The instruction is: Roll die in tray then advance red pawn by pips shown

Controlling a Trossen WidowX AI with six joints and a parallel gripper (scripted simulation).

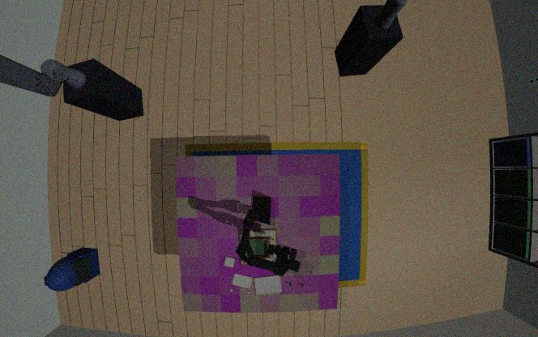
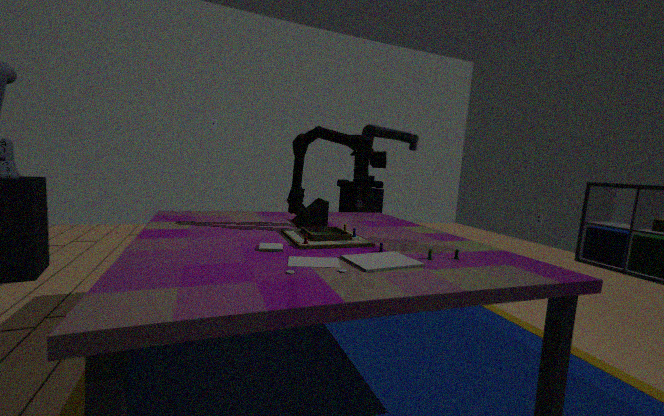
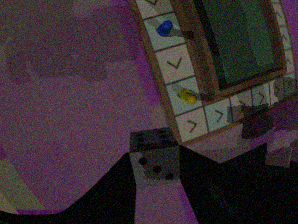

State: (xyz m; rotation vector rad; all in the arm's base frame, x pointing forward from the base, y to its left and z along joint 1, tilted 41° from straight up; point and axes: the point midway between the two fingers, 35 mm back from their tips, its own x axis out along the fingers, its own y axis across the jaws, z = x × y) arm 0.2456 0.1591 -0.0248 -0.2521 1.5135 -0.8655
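Right now the red pawn is 30 cm to the right of my gripper tip, 13 cm ahead of it and 10 cm below it. Also, from my gripper tip: die right at my gripper tip; then yellow pawn 10 cm below, 6 cm to the right, 1 cm behind; then blue pawn 10 cm below, 8 cm ahead, 7 cm to the right.
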